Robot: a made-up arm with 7 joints. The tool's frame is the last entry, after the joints.
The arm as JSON. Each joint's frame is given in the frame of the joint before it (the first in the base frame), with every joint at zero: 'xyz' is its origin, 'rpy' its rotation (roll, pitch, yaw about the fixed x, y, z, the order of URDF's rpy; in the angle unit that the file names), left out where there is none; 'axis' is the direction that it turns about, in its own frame. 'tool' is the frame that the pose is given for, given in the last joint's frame.
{
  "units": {
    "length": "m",
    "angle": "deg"
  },
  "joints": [
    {
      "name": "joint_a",
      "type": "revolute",
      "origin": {
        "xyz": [
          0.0,
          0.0,
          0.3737
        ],
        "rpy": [
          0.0,
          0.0,
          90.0
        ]
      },
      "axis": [
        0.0,
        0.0,
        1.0
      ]
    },
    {
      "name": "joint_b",
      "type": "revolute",
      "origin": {
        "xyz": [
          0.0,
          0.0,
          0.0
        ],
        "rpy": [
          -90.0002,
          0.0,
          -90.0
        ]
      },
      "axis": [
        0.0,
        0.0,
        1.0
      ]
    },
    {
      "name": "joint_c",
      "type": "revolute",
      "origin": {
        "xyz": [
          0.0,
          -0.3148,
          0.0
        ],
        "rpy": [
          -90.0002,
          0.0,
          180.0
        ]
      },
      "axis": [
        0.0,
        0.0,
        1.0
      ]
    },
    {
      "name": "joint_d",
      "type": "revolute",
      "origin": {
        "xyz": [
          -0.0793,
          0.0,
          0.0
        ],
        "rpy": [
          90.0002,
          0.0,
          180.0
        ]
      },
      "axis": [
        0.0,
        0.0,
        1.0
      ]
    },
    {
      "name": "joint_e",
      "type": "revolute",
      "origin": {
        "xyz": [
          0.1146,
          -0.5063,
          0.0
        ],
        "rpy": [
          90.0,
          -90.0,
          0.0
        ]
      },
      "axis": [
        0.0,
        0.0,
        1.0
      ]
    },
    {
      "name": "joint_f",
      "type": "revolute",
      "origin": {
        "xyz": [
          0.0,
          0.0,
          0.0
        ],
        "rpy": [
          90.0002,
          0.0,
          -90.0
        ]
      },
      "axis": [
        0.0,
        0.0,
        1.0
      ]
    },
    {
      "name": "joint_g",
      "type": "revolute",
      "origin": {
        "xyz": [
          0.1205,
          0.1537,
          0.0
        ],
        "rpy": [
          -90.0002,
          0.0,
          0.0
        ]
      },
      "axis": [
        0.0,
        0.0,
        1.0
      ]
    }
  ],
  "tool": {
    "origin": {
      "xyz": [
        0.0,
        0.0,
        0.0
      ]
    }
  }
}
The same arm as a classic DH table. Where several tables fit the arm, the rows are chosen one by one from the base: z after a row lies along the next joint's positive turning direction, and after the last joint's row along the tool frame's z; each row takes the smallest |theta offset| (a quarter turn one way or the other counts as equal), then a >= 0, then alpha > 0; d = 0 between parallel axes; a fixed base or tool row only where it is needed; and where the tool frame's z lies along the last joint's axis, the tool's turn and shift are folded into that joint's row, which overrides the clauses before.
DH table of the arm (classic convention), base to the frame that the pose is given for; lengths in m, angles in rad. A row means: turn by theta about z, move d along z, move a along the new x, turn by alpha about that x. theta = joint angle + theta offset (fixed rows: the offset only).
joint_a: d 0.3737; theta_offset 0; a 0; alpha -1.5708
joint_b: d 0; theta_offset 0; a 0; alpha 1.5708
joint_c: d 0.3148; theta_offset 0; a 0.0793; alpha 1.5708
joint_d: d 0; theta_offset 0; a 0.1146; alpha 1.5708
joint_e: d 0.5063; theta_offset 0; a 0; alpha 1.5708
joint_f: d 0; theta_offset 0; a 0.1205; alpha -1.5708
joint_g: d 0.1537; theta_offset 0; a 0; alpha 0

